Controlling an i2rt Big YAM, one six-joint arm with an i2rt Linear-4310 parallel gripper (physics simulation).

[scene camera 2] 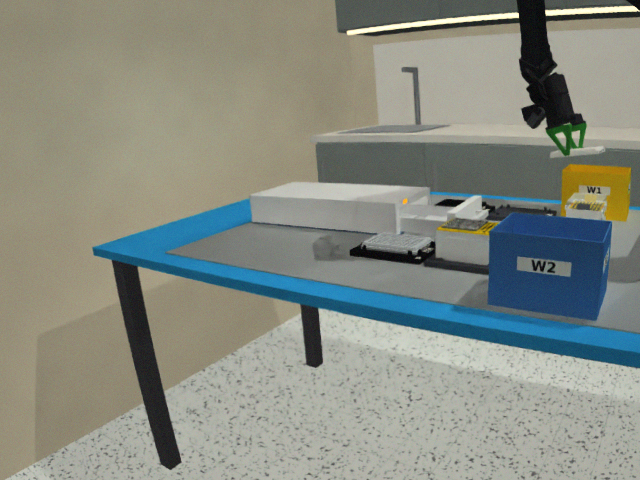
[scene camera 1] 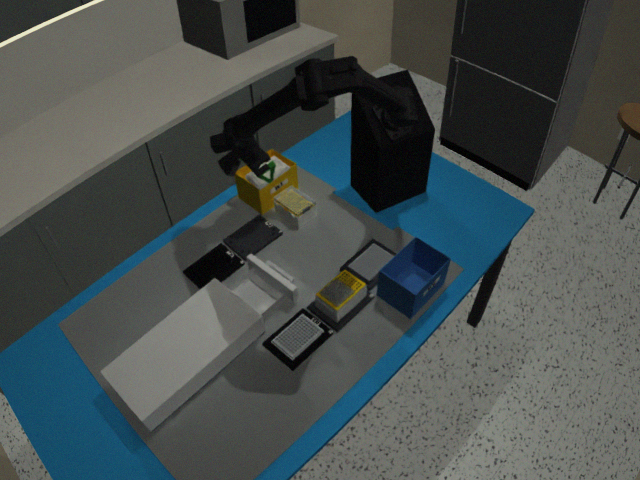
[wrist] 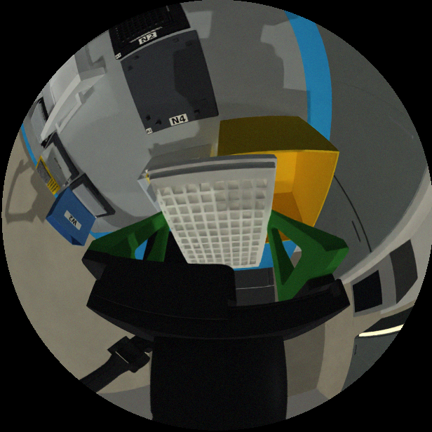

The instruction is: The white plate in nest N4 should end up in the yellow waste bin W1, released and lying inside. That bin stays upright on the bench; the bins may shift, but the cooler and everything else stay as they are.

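Frame: origin at the arm's base, x ahead, y left, z up, level; metres.
Seen in the pictures: gripper, fingertip midpoint: [scene camera 2: 573, 154] [scene camera 1: 264, 175]; arm's base, link origin: [scene camera 1: 390, 120].
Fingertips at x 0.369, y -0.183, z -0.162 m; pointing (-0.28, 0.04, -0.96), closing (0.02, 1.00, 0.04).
Offsets run from my fingertips to a thing's middle. "spot": to the spot under its first point.
The white plate {spot: dy +0.021, dx -0.057, dz +0.021 m} [scene camera 1: 282, 166] [scene camera 2: 592, 150] [wrist: 215, 195] is held between the green fingers of my gripper [scene camera 1: 267, 172] [scene camera 2: 572, 148] [wrist: 217, 215], which is shut on its sides. In the scene camera 2 view it hangs a little above the rim of the yellow bin W1 {dy -0.078, dx -0.044, dz -0.104 m} [scene camera 1: 249, 195] [scene camera 2: 572, 181] [wrist: 316, 177], slightly tilted and reaching past the bin's left side. W1 stands upright. In the wrist view the plate hides the left part of the bin's opening. Nest N4 {dy +0.076, dx +0.112, dz -0.153 m} [scene camera 1: 253, 236] [scene camera 2: 527, 211] [wrist: 165, 85], a dark grey holder, is empty.
A clear box with a yellow insert {dy +0.068, dx -0.064, dz -0.108 m} [scene camera 1: 294, 201] [scene camera 2: 585, 206] stands close beside W1. Black nest N2 {spot: dy +0.115, dx +0.294, dz -0.140 m} [scene camera 1: 209, 266] adjoins N4. A long white unit {spot: dy +0.364, dx +0.506, dz -0.080 m} [scene camera 1: 180, 346] [scene camera 2: 320, 206] has its drawer out. Blue bin W2 {dy +0.546, dx -0.163, dz -0.104 m} [scene camera 1: 395, 291] [scene camera 2: 542, 291] [wrist: 70, 205] and a yellow-topped box {dy +0.458, dx +0.037, dz -0.120 m} [scene camera 1: 341, 297] [scene camera 2: 460, 248] stand farther off.
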